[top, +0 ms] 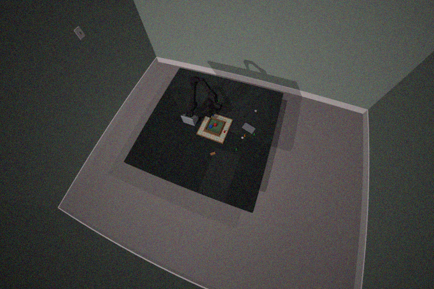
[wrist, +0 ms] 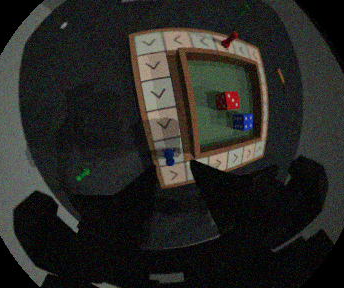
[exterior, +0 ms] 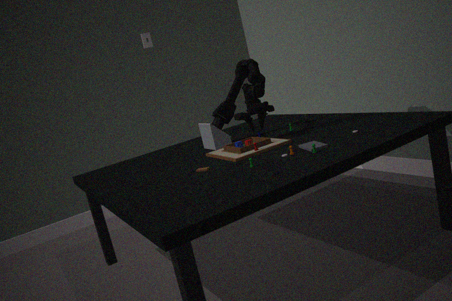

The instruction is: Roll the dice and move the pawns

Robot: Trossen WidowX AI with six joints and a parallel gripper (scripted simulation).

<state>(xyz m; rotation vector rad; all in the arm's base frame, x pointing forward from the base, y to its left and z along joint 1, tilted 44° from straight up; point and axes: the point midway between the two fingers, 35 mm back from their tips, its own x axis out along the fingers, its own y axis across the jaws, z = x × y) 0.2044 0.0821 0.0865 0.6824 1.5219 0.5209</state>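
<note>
My gripper tip is now 3 cm above the blue pawn. Round my gripper tip: grey card 39 cm ahead, 5 cm below, 1 cm to the right; orange pawn 38 cm ahead, 11 cm to the right, 4 cm below; red pawn 18 cm ahead, 14 cm to the right, 3 cm below.
</note>
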